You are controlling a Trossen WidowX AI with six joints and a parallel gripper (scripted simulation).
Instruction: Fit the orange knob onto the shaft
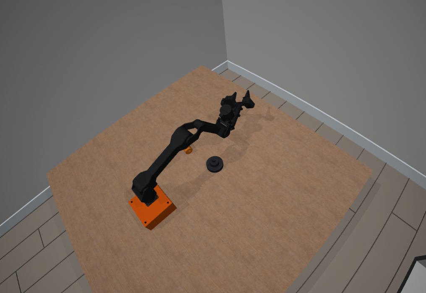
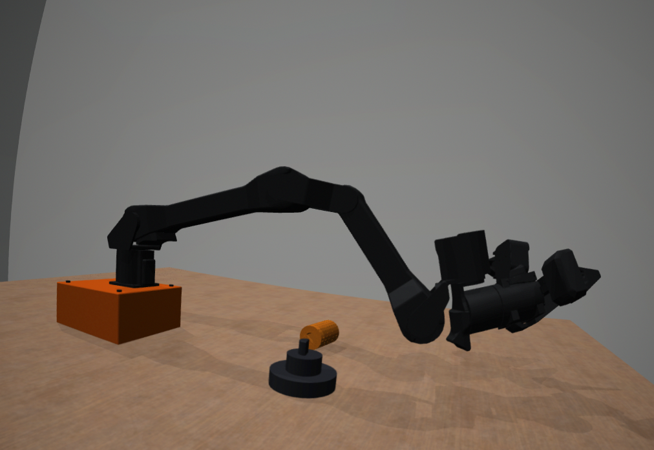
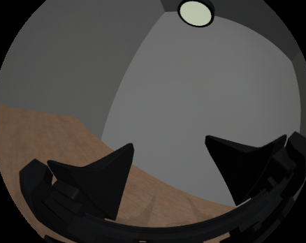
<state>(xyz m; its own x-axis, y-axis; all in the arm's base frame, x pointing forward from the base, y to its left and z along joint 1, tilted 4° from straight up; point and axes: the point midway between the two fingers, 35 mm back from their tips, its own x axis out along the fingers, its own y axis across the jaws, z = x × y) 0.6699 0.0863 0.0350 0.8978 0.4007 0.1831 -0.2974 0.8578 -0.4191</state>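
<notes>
Now: the orange knob 400 mm behind my gripper tip, 130 mm below it and 20 mm to the left of it. From my gripper tip the other things lie so: pedestal: 360 mm behind, 160 mm to the right, 120 mm below.
</notes>
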